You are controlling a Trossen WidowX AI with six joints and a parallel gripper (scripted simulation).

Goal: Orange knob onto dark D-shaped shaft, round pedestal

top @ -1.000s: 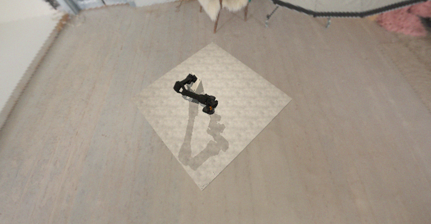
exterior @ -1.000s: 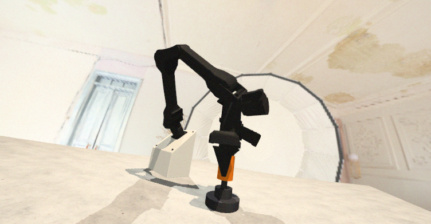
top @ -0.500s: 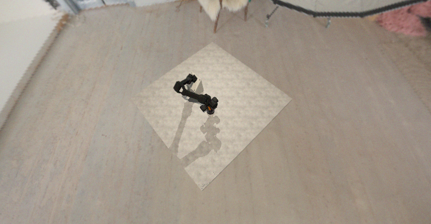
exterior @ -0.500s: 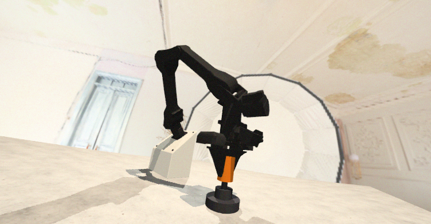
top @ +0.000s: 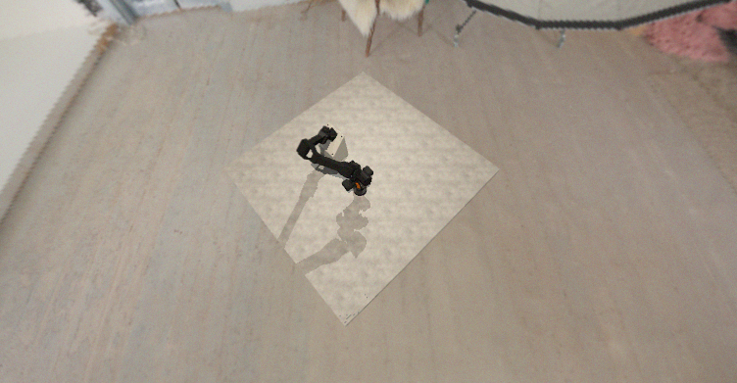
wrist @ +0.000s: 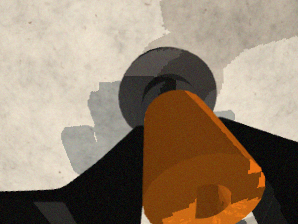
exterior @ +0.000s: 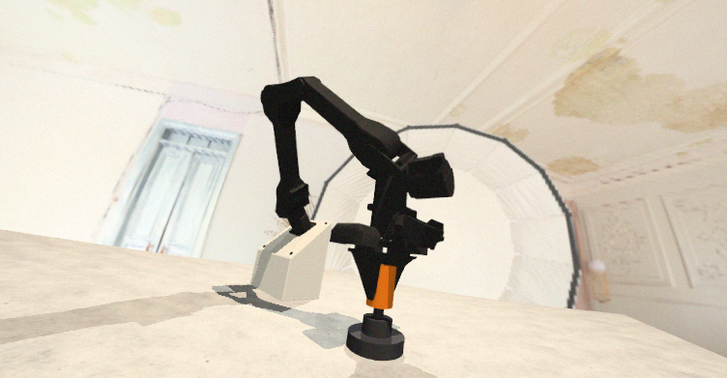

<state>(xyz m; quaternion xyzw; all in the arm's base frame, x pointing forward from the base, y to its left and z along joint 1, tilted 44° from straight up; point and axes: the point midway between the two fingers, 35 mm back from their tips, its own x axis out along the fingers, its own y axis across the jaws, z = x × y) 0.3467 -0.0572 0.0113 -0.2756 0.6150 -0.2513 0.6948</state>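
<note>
Right now my gripper tip is 2 cm below the orange knob. Also, from my gripper tip: dark round pedestal (4 cm below).
</note>
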